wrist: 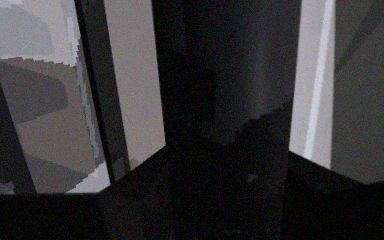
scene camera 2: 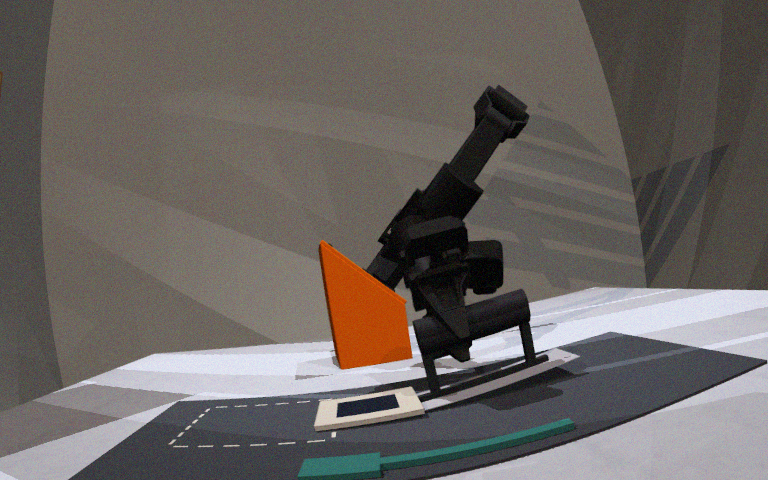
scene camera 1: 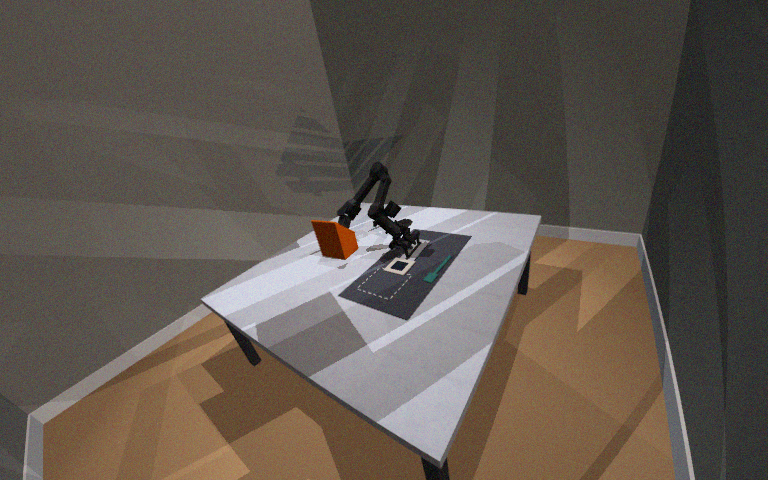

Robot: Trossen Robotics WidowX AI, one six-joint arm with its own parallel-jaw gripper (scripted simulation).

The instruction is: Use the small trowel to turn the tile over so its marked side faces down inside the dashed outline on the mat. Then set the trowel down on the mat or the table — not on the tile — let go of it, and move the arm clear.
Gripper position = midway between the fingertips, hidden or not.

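Observation:
Dark mat (scene camera 2: 617, 376) (scene camera 1: 409, 296), visible. My gripper (scene camera 2: 465, 350) (wrist: 216, 148), visible.

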